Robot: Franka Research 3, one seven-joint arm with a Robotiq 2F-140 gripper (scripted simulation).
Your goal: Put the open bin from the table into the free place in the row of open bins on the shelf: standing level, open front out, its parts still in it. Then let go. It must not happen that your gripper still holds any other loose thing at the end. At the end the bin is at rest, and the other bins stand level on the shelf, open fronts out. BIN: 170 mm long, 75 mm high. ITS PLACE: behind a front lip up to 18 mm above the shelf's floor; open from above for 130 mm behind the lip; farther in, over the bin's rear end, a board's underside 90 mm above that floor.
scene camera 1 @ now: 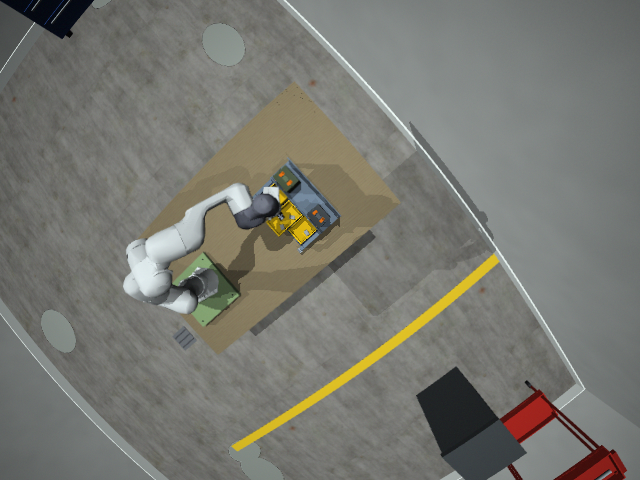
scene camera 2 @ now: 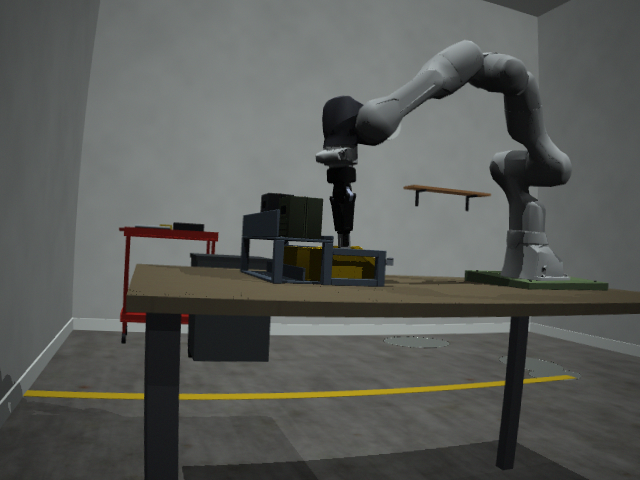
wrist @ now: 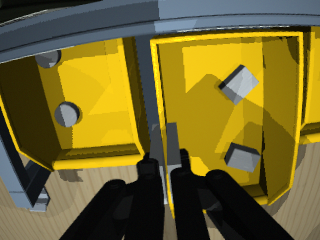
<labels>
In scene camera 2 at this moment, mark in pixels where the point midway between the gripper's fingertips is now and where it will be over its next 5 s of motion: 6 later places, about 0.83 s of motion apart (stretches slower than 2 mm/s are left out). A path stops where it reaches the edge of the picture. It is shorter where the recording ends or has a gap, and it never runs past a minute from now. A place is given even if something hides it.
My gripper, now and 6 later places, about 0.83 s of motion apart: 344, 259; 344, 259; 344, 259; 343, 253; 344, 240; 344, 225; 345, 220
</labels>
